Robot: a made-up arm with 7 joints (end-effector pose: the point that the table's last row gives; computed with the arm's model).
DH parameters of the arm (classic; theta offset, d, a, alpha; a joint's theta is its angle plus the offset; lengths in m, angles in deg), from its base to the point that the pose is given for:
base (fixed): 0 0 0 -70
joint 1: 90 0 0 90
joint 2: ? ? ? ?
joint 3: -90 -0.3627 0.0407 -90
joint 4: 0 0 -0.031 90
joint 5: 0 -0.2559 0 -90
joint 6: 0 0 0 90
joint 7: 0 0 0 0
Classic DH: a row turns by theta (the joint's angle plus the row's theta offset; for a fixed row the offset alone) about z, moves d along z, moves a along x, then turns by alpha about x.
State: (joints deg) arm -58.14 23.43 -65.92 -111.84 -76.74 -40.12 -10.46
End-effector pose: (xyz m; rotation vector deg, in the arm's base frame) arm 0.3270 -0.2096 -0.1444 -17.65 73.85 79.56
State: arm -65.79 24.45 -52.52 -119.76 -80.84 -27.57 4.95
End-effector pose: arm 0.3238 -0.2014 -0.0307 -35.30 87.78 73.70
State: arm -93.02 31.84 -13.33 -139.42 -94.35 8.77 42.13
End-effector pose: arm 0.1833 -0.0928 0.2158 -45.82 112.56 2.82
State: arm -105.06 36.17 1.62 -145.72 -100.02 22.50 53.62
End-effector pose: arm 0.1002 -0.0342 0.2481 -31.10 101.61 -29.73
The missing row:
joint 2: 70 0 0 -90
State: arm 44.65 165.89 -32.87 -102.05 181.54 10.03 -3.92
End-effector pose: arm 0.3117 0.3182 0.0733 27.08 -19.57 40.50
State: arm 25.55 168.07 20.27 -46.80 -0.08 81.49 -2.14
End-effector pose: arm 0.3958 0.0917 0.4376 161.28 -2.18 19.25
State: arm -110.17 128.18 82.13 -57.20 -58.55 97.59 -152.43
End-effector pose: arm -0.3769 0.4368 0.0488 42.49 -32.89 8.09
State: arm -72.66 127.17 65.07 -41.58 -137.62 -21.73 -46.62
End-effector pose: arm -0.2933 0.4092 0.3345 114.72 79.67 0.32
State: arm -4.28 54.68 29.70 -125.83 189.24 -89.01 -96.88
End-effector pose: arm 0.2397 0.2645 -0.0134 4.76 -80.23 76.67
